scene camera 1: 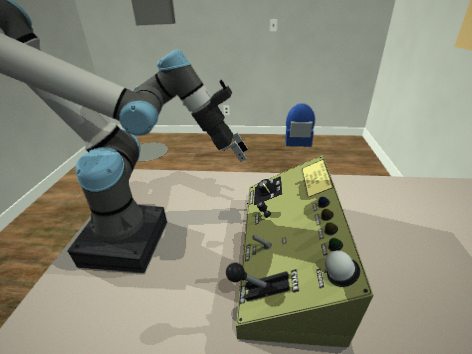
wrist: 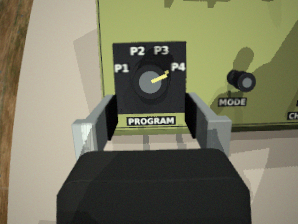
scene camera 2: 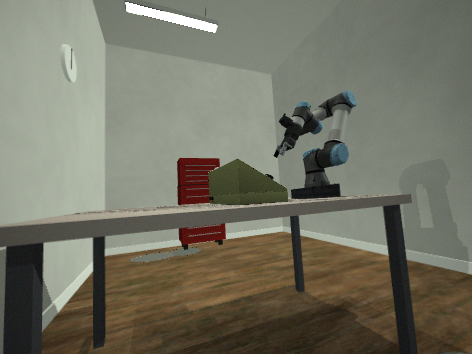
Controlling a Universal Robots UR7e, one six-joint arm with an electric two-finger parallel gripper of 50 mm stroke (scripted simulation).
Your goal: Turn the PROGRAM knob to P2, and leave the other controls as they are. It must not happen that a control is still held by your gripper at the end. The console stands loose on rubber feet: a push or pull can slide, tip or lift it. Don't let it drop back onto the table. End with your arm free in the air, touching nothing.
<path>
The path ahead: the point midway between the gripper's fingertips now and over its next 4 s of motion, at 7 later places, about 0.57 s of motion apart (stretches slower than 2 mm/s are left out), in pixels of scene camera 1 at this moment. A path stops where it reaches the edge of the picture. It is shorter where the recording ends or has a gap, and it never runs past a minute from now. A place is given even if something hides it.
My gripper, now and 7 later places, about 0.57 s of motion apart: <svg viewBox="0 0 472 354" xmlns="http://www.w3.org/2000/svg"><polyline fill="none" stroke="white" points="244,155 245,158 252,167 259,178 264,185 265,187 261,182 255,171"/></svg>
</path>
